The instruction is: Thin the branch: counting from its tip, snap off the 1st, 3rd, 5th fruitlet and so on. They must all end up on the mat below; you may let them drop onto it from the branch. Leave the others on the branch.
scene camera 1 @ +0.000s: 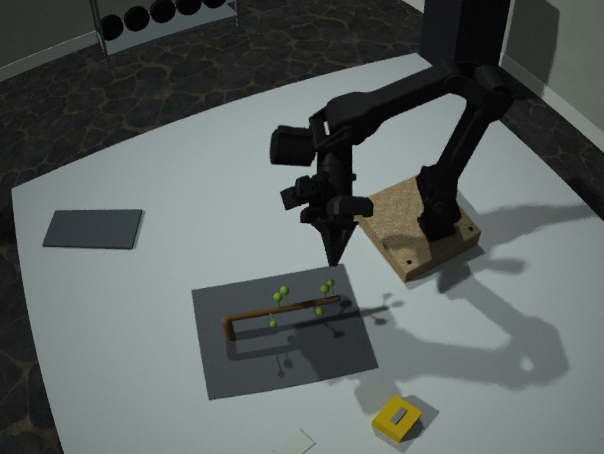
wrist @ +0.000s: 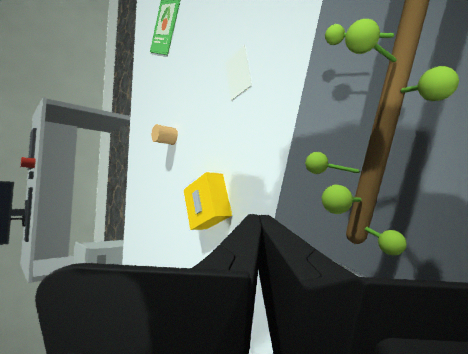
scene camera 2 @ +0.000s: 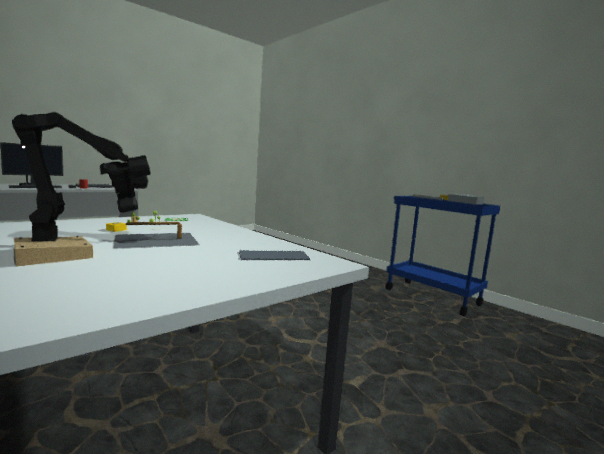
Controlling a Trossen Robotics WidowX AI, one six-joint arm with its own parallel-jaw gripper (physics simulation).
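Note:
The brown branch stands over the dark grey mat and bears several green fruitlets. In the wrist view, one fruitlet is nearest the tip, on the right. Two more fruitlets, a larger one and a smaller one, follow on the left. Another fruitlet is on the right, then a large one and a small one on the left. My gripper is shut and empty, above the mat's edge near the branch tip.
A yellow block and a pale card lie beside the mat. A wooden cylinder and green packet lie farther off. A dark flat panel lies on the table.

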